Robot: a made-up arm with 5 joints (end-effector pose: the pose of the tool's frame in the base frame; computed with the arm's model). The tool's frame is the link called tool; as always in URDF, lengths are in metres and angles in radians. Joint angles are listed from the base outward.
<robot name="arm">
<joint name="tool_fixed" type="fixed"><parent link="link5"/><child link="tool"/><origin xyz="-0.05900 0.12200 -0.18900" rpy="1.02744 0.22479 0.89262"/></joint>
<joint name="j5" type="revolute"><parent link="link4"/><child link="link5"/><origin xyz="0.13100 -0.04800 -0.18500" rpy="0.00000 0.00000 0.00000"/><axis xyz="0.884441 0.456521 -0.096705"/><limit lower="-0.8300" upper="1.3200"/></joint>
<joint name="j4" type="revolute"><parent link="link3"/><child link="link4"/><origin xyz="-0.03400 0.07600 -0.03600" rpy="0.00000 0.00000 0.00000"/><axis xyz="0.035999 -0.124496 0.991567"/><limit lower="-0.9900" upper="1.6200"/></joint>
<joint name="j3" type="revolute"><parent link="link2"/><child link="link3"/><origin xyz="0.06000 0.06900 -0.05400" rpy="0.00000 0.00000 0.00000"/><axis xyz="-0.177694 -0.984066 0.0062"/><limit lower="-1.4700" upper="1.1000"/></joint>
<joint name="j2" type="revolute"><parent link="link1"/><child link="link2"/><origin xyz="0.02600 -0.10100 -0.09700" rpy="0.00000 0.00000 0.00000"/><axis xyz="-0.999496 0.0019 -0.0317"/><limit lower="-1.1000" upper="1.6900"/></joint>
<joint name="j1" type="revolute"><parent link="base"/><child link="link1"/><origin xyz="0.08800 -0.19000 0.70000" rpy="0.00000 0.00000 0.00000"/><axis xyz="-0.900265 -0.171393 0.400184"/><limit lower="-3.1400" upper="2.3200"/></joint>
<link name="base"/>
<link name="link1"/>
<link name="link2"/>
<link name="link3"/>
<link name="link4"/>
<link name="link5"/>
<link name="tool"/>
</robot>
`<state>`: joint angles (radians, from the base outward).
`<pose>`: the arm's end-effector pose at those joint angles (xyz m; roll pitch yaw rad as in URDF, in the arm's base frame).
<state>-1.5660 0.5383 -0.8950 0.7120 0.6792</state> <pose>0.0970 0.2250 0.8270 -2.8438 -0.7064 0.3938</pose>
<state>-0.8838 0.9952 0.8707 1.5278 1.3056</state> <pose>0.0760 -0.0676 0.2144 1.9172 0.3416 2.1536</pose>
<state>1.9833 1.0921 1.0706 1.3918 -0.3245</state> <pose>0.7609 -0.1305 0.8499 2.2006 -0.4707 -0.6448</pose>
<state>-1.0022 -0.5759 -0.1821 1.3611 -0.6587</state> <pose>0.3554 0.2797 0.7968 -0.1223 -1.1426 1.8028</pose>
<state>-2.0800 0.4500 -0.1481 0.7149 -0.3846</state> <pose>0.3555 0.4139 0.7302 1.9456 -0.7083 0.3604</pose>
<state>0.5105 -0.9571 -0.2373 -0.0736 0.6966</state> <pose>0.0584 0.1031 0.5233 2.1824 -0.2996 1.0257</pose>
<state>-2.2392 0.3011 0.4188 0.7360 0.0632</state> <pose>0.5143 0.2713 0.7423 2.1873 -0.7307 -0.1161</pose>
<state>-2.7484 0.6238 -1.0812 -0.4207 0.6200</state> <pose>0.3087 -0.0215 1.0837 -1.8741 -0.1929 0.5198</pose>
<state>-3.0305 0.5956 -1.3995 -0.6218 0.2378</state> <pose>0.2119 -0.2156 1.1325 -1.8353 -0.7042 0.5064</pose>
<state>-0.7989 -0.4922 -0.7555 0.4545 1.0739</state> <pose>0.1009 0.0397 0.8425 -2.4643 -0.8474 0.1659</pose>
